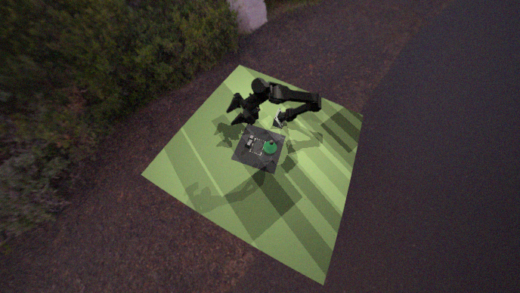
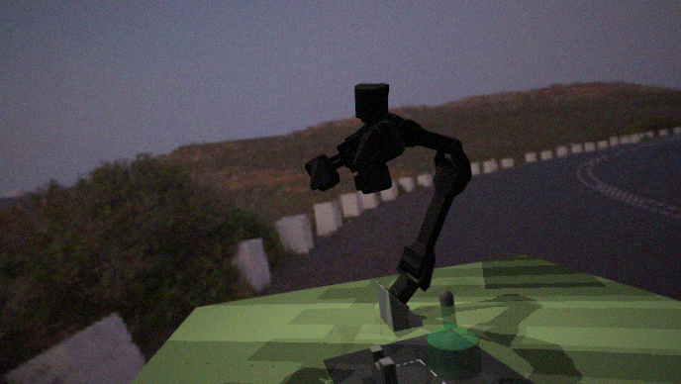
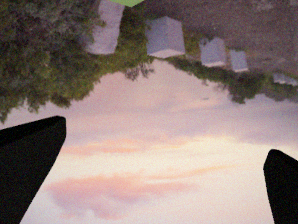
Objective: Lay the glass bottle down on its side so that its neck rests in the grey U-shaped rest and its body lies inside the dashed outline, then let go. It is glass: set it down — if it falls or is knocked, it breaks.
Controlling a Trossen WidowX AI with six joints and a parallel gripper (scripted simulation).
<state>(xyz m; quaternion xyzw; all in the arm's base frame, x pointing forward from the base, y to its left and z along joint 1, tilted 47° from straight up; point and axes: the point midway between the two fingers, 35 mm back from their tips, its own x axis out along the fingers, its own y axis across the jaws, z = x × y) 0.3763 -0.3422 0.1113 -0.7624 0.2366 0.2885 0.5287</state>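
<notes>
The green glass bottle is 110 mm behind my gripper tip, 200 mm to the left of it and 310 mm below it. The rest, counted from my gripper tip: dark grey mat (100 mm behind, 130 mm to the left, 390 mm below).
</notes>
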